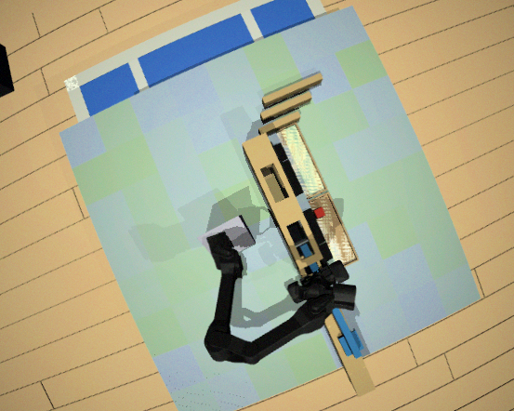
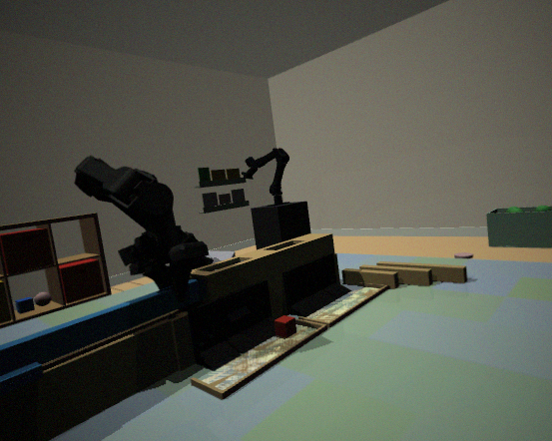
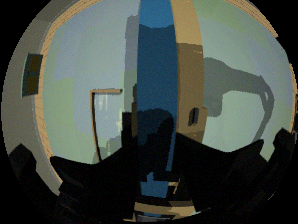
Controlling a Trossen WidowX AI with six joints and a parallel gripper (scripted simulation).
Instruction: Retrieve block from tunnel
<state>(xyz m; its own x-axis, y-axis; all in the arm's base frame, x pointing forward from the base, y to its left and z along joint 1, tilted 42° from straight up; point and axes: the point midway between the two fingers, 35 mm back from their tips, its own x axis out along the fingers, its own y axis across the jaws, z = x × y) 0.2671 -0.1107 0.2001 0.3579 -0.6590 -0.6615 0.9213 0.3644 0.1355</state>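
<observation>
The tan covered tunnel is 10 mm ahead of my gripper tip, 40 mm to the left of it and 50 mm below it.
</observation>
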